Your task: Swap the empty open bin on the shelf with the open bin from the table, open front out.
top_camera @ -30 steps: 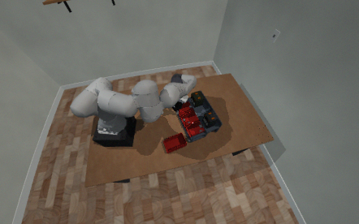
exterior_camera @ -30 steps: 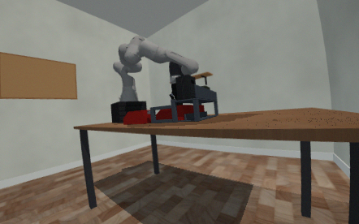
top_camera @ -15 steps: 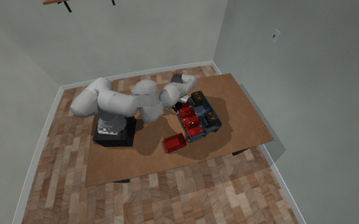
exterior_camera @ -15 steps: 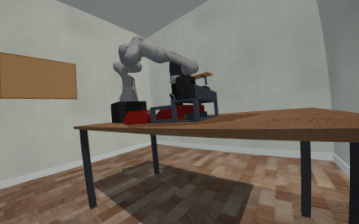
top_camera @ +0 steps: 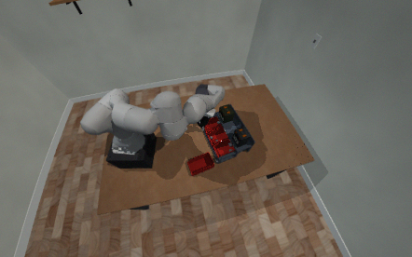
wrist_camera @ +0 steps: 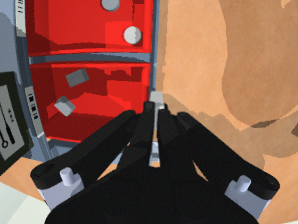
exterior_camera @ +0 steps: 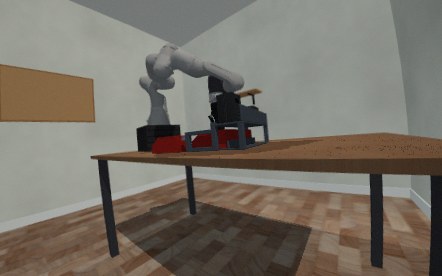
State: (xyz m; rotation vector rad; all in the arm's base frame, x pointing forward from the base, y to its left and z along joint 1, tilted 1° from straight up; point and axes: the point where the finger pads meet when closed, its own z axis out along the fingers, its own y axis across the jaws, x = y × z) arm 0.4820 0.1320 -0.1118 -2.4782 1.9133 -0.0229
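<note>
Now: hand 3 cm short of the grey shelf lip, 11 cm to the left of it and 5 cm above it. Also, from my hand: black box: 24 cm ahead, 18 cm to the right, 11 cm above.
</note>
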